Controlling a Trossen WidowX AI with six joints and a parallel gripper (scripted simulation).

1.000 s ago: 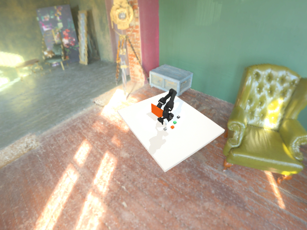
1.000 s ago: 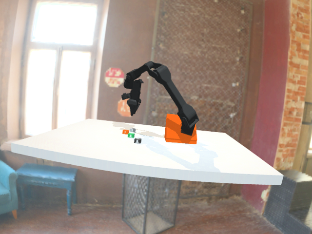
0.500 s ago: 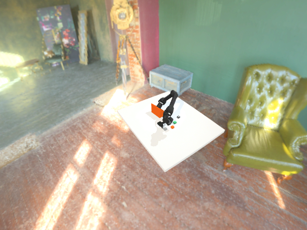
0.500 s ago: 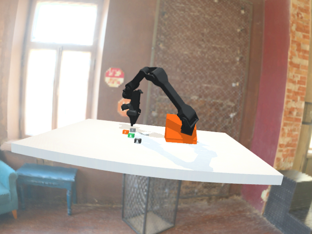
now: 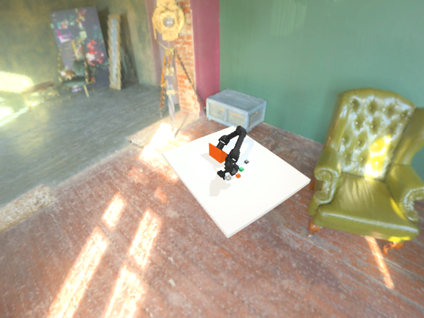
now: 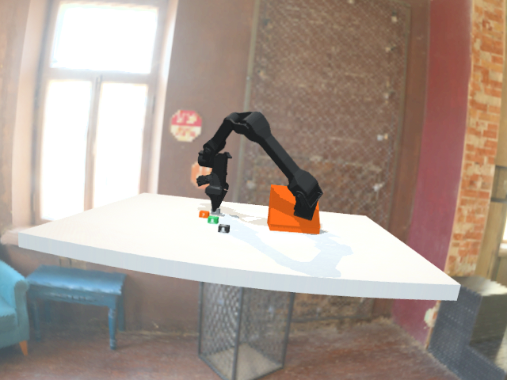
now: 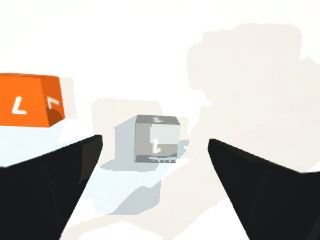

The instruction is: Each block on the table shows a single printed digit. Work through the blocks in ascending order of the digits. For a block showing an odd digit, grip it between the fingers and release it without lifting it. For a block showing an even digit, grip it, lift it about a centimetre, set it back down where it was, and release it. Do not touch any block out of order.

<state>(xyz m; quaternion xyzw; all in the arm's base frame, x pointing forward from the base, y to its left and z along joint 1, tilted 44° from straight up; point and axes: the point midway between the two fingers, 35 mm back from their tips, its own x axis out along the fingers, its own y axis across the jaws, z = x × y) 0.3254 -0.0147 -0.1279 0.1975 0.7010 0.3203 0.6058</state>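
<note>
My gripper tip is right at the grey block. Round my gripper tip: black block (10 cm behind, 26 cm to the left); orange block (2 cm ahead, 9 cm to the left); green block (4 cm behind, 16 cm to the left).
</note>
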